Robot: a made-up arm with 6 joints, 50 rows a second.
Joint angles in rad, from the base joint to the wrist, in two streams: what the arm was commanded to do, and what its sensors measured. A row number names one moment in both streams.
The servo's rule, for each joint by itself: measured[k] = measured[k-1] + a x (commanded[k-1-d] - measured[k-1]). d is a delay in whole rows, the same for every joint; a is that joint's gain. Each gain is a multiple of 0.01, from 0.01 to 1. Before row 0 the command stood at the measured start. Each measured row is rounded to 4 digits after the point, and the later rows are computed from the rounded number. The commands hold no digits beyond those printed.
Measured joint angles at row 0: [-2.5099, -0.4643, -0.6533, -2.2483, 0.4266, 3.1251]
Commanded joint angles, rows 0 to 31: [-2.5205, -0.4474, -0.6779, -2.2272, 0.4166, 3.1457]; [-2.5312, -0.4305, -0.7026, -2.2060, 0.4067, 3.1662]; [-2.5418, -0.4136, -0.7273, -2.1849, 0.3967, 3.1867]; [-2.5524, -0.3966, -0.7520, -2.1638, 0.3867, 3.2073]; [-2.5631, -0.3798, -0.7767, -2.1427, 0.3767, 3.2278]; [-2.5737, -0.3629, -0.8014, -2.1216, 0.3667, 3.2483]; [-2.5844, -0.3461, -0.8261, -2.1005, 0.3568, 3.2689]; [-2.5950, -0.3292, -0.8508, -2.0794, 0.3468, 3.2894]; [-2.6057, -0.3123, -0.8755, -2.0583, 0.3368, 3.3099]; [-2.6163, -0.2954, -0.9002, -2.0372, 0.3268, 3.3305]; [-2.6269, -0.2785, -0.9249, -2.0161, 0.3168, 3.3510]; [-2.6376, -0.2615, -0.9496, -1.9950, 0.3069, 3.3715]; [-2.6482, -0.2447, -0.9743, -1.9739, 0.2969, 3.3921]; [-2.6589, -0.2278, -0.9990, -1.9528, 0.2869, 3.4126]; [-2.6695, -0.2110, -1.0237, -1.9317, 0.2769, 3.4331]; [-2.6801, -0.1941, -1.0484, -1.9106, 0.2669, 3.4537]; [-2.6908, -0.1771, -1.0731, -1.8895, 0.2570, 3.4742]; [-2.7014, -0.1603, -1.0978, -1.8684, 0.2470, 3.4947]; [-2.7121, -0.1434, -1.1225, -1.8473, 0.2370, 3.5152]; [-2.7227, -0.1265, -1.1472, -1.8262, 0.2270, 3.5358]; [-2.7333, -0.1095, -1.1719, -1.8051, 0.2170, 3.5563]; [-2.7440, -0.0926, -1.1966, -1.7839, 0.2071, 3.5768]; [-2.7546, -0.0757, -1.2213, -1.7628, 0.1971, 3.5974]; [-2.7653, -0.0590, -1.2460, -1.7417, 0.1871, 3.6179]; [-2.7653, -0.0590, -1.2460, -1.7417, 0.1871, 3.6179]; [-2.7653, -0.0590, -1.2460, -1.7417, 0.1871, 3.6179]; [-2.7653, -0.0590, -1.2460, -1.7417, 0.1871, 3.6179]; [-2.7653, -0.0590, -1.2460, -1.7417, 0.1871, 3.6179]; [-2.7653, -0.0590, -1.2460, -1.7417, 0.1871, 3.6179]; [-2.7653, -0.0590, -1.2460, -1.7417, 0.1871, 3.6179]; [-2.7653, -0.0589, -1.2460, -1.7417, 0.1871, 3.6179]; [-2.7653, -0.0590, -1.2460, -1.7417, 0.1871, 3.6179]
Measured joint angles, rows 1 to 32: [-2.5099, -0.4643, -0.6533, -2.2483, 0.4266, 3.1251]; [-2.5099, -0.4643, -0.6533, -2.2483, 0.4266, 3.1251]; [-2.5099, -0.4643, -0.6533, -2.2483, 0.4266, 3.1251]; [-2.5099, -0.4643, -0.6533, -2.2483, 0.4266, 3.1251]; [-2.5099, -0.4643, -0.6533, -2.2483, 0.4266, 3.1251]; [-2.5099, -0.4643, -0.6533, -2.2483, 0.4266, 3.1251]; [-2.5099, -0.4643, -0.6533, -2.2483, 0.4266, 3.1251]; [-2.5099, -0.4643, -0.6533, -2.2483, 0.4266, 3.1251]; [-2.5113, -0.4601, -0.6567, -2.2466, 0.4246, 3.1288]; [-2.5139, -0.4527, -0.6631, -2.2434, 0.4210, 3.1355]; [-2.5175, -0.4429, -0.6721, -2.2387, 0.4161, 3.1447]; [-2.5220, -0.4313, -0.6833, -2.2327, 0.4102, 3.1560]; [-2.5273, -0.4184, -0.6964, -2.2255, 0.4035, 3.1689]; [-2.5333, -0.4045, -0.7111, -2.2172, 0.3961, 3.1832]; [-2.5399, -0.3899, -0.7272, -2.2079, 0.3882, 3.1986]; [-2.5471, -0.3747, -0.7445, -2.1976, 0.3799, 3.2149]; [-2.5547, -0.3591, -0.7628, -2.1865, 0.3713, 3.2320]; [-2.5627, -0.3432, -0.7820, -2.1746, 0.3624, 3.2497]; [-2.5710, -0.3270, -0.8020, -2.1619, 0.3533, 3.2679]; [-2.5797, -0.3106, -0.8227, -2.1485, 0.3440, 3.2865]; [-2.5886, -0.2941, -0.8439, -2.1345, 0.3346, 3.3055]; [-2.5977, -0.2775, -0.8656, -2.1200, 0.3251, 3.3248]; [-2.6070, -0.2609, -0.8877, -2.1049, 0.3155, 3.3443]; [-2.6165, -0.2442, -0.9102, -2.0894, 0.3058, 3.3640]; [-2.6262, -0.2274, -0.9330, -2.0734, 0.2960, 3.3838]; [-2.6360, -0.2106, -0.9561, -2.0570, 0.2862, 3.4038]; [-2.6459, -0.1938, -0.9794, -2.0402, 0.2764, 3.4239]; [-2.6559, -0.1770, -1.0029, -2.0231, 0.2665, 3.4440]; [-2.6660, -0.1601, -1.0266, -2.0057, 0.2566, 3.4642]; [-2.6761, -0.1432, -1.0504, -1.9880, 0.2467, 3.4845]; [-2.6863, -0.1263, -1.0743, -1.9700, 0.2368, 3.5048]; [-2.6966, -0.1095, -1.0983, -1.9517, 0.2269, 3.5252]
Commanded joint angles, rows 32 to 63: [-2.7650, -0.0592, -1.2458, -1.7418, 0.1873, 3.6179]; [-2.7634, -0.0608, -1.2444, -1.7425, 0.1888, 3.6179]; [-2.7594, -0.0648, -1.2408, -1.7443, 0.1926, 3.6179]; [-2.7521, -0.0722, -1.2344, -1.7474, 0.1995, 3.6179]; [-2.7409, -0.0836, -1.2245, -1.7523, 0.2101, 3.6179]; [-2.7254, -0.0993, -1.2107, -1.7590, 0.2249, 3.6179]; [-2.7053, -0.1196, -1.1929, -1.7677, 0.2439, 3.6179]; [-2.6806, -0.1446, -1.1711, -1.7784, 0.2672, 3.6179]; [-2.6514, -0.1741, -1.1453, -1.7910, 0.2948, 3.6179]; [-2.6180, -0.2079, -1.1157, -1.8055, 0.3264, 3.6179]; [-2.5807, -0.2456, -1.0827, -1.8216, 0.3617, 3.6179]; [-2.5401, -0.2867, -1.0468, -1.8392, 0.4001, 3.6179]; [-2.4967, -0.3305, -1.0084, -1.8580, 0.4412, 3.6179]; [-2.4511, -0.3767, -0.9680, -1.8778, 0.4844, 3.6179]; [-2.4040, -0.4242, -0.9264, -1.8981, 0.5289, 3.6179]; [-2.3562, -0.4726, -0.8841, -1.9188, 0.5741, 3.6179]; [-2.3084, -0.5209, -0.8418, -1.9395, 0.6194, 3.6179]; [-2.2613, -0.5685, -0.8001, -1.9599, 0.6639, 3.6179]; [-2.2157, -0.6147, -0.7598, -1.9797, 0.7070, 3.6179]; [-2.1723, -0.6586, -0.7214, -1.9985, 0.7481, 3.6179]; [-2.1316, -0.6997, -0.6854, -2.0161, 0.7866, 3.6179]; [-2.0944, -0.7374, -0.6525, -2.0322, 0.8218, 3.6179]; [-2.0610, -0.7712, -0.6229, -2.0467, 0.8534, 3.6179]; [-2.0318, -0.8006, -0.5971, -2.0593, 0.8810, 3.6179]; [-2.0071, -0.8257, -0.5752, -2.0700, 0.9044, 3.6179]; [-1.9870, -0.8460, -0.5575, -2.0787, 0.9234, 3.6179]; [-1.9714, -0.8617, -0.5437, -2.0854, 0.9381, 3.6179]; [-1.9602, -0.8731, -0.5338, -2.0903, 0.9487, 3.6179]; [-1.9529, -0.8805, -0.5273, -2.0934, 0.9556, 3.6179]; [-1.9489, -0.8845, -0.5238, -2.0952, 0.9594, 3.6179]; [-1.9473, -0.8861, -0.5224, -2.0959, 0.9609, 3.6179]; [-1.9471, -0.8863, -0.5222, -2.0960, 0.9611, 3.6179]
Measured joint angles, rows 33 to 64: [-2.7055, -0.0969, -1.1190, -1.9349, 0.2189, 3.5419]; [-2.7133, -0.0874, -1.1368, -1.9194, 0.2125, 3.5556]; [-2.7201, -0.0803, -1.1521, -1.9052, 0.2074, 3.5668]; [-2.7260, -0.0750, -1.1652, -1.8921, 0.2033, 3.5760]; [-2.7311, -0.0710, -1.1765, -1.8801, 0.2001, 3.5835]; [-2.7355, -0.0680, -1.1862, -1.8690, 0.1975, 3.5897]; [-2.7394, -0.0657, -1.1946, -1.8588, 0.1954, 3.5948]; [-2.7428, -0.0640, -1.2018, -1.8494, 0.1937, 3.5990]; [-2.7457, -0.0628, -1.2080, -1.8408, 0.1924, 3.6024]; [-2.7480, -0.0623, -1.2131, -1.8329, 0.1917, 3.6052]; [-2.7495, -0.0629, -1.2170, -1.8258, 0.1919, 3.6075]; [-2.7498, -0.0652, -1.2194, -1.8195, 0.1934, 3.6094]; [-2.7486, -0.0698, -1.2201, -1.8141, 0.1967, 3.6109]; [-2.7456, -0.0772, -1.2188, -1.8097, 0.2023, 3.6122]; [-2.7404, -0.0878, -1.2152, -1.8063, 0.2106, 3.6132]; [-2.7326, -0.1020, -1.2090, -1.8041, 0.2219, 3.6140]; [-2.7220, -0.1200, -1.2001, -1.8031, 0.2365, 3.6147]; [-2.7085, -0.1420, -1.1883, -1.8033, 0.2545, 3.6153]; [-2.6919, -0.1679, -1.1735, -1.8048, 0.2759, 3.6158]; [-2.6722, -0.1976, -1.1558, -1.8076, 0.3007, 3.6162]; [-2.6494, -0.2308, -1.1352, -1.8116, 0.3288, 3.6165]; [-2.6236, -0.2673, -1.1118, -1.8169, 0.3599, 3.6168]; [-2.5951, -0.3065, -1.0858, -1.8234, 0.3937, 3.6170]; [-2.5640, -0.3480, -1.0576, -1.8310, 0.4298, 3.6172]; [-2.5308, -0.3912, -1.0274, -1.8397, 0.4677, 3.6173]; [-2.4958, -0.4355, -0.9956, -1.8493, 0.5069, 3.6174]; [-2.4594, -0.4803, -0.9626, -1.8597, 0.5469, 3.6175]; [-2.4221, -0.5249, -0.9288, -1.8708, 0.5871, 3.6176]; [-2.3843, -0.5686, -0.8947, -1.8824, 0.6270, 3.6177]; [-2.3466, -0.6108, -0.8608, -1.8944, 0.6660, 3.6177]; [-2.3095, -0.6509, -0.8275, -1.9066, 0.7035, 3.6177]; [-2.2734, -0.6883, -0.7952, -1.9188, 0.7390, 3.6177]
